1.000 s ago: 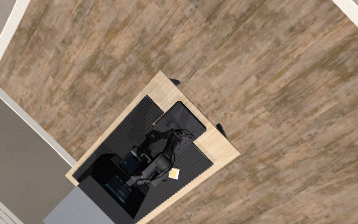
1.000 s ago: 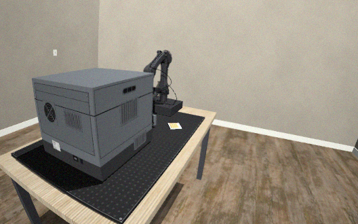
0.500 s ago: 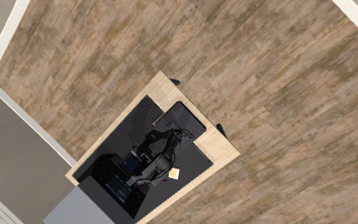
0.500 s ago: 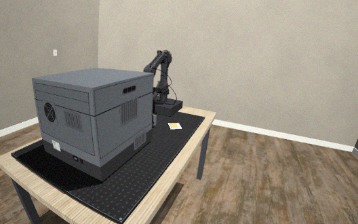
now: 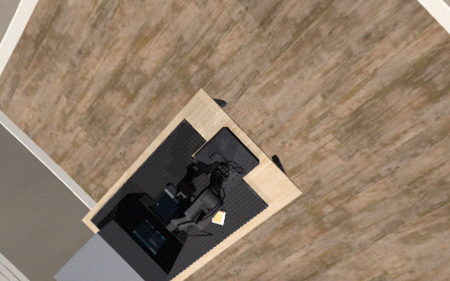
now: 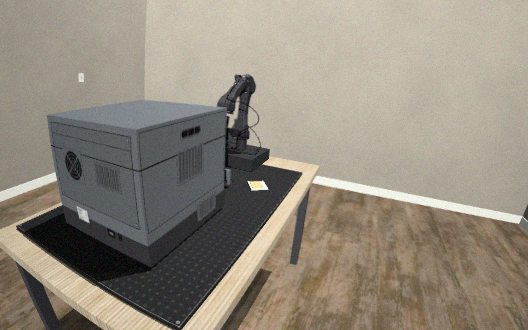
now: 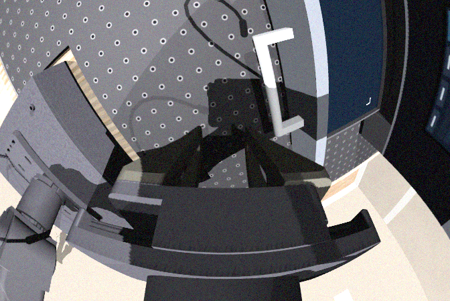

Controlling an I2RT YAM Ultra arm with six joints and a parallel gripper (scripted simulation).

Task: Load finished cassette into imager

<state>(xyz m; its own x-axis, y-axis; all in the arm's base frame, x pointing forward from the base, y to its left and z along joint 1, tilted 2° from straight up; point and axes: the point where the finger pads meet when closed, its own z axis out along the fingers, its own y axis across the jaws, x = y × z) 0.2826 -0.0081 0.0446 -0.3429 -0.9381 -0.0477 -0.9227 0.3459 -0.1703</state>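
My hand is 30 mm short of the finished cassette, 230 mm to the right of it and 110 mm above it. The rest, counted from my hand: imager drawer 220 mm ahead, 20 mm to the right, 70 mm below.
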